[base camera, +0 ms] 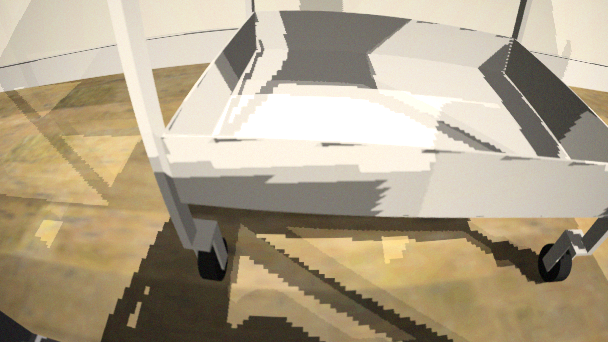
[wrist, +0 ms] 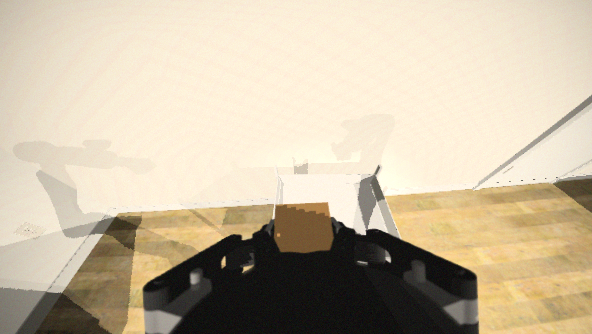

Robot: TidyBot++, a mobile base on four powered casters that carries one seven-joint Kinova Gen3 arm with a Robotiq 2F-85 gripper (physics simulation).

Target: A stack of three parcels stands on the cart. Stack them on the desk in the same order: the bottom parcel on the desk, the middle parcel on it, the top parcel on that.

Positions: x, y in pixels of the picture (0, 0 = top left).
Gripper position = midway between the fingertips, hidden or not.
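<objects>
The gripper is out of frame in the base camera view, and an orange-brown parcel is out of frame in the base camera view too. You do get the gripper in the wrist view (302, 227), and the parcel shows in the wrist view (302, 227) as well.
</objects>
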